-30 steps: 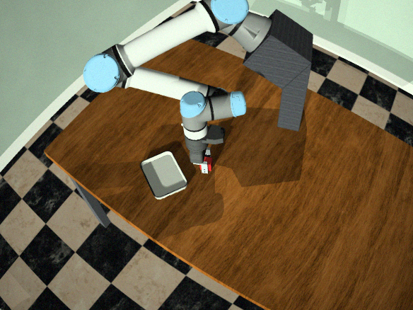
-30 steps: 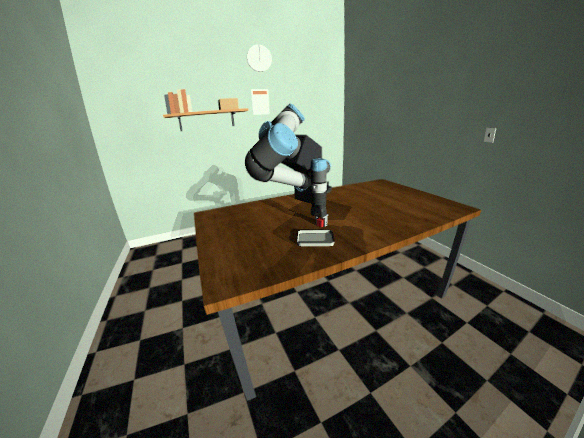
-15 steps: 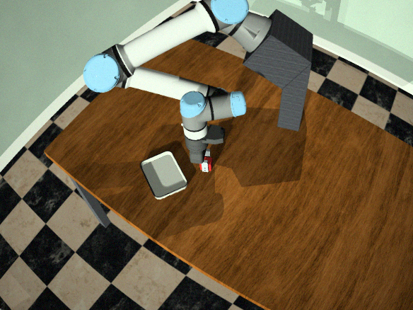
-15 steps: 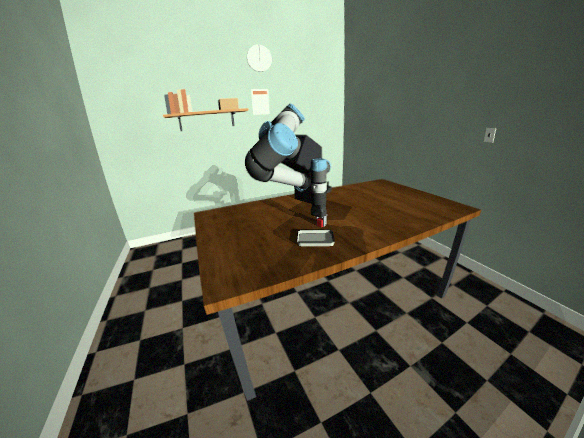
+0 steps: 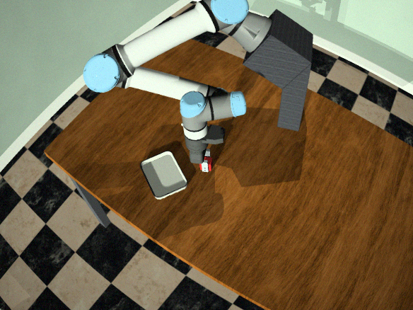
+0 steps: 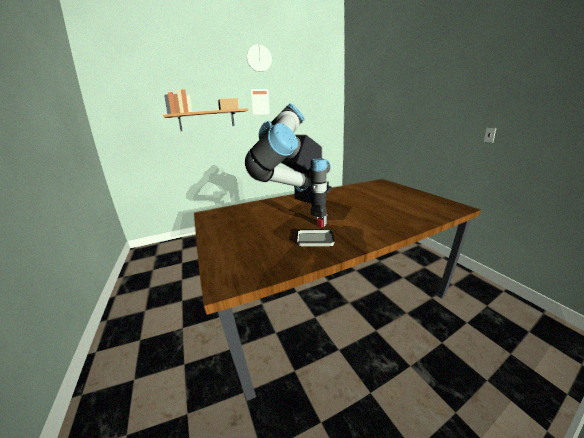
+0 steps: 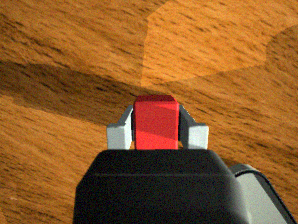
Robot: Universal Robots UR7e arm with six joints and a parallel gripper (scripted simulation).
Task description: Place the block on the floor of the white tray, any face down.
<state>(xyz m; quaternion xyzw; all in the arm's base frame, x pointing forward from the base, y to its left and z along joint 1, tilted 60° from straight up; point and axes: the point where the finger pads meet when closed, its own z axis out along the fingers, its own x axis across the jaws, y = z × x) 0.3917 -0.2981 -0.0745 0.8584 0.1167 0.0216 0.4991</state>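
Now: the white tray 9 cm ahead of my hand, 13 cm to the right of it and 1 cm below it. From my hand the other things lie so: red block (right at my hand).
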